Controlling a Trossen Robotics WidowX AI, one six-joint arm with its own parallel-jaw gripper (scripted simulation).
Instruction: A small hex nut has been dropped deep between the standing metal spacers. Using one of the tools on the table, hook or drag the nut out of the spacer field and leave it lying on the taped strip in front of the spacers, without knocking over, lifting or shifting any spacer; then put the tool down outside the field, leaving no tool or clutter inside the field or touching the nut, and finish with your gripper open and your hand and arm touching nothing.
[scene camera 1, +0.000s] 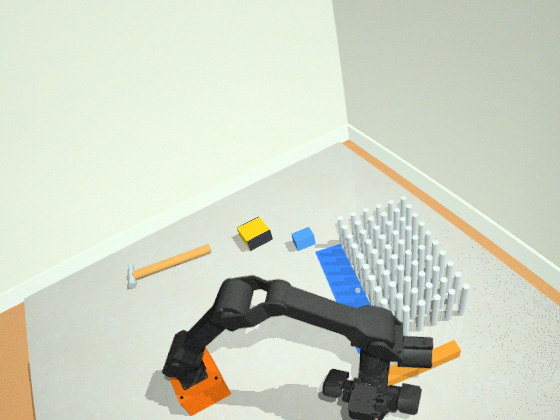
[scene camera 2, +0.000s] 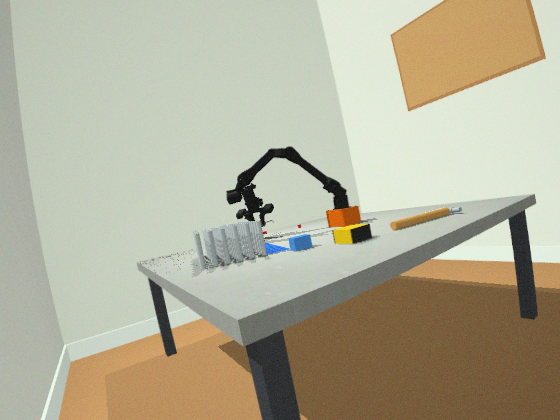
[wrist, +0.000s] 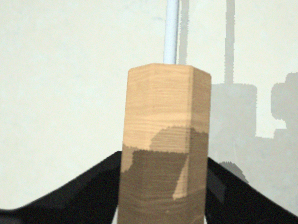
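Wire hook tool (wrist: 164, 162) held by the gripper (wrist: 162, 162). Yellow-and-black block (scene camera 1: 254, 233) present; it is out of frame in the wrist view. Orange bar (scene camera 1: 449, 351) likewise present, and out of frame in the wrist view. Also in the scene: a hammer (scene camera 1: 188, 255) and a blue taped strip (scene camera 1: 342, 279).
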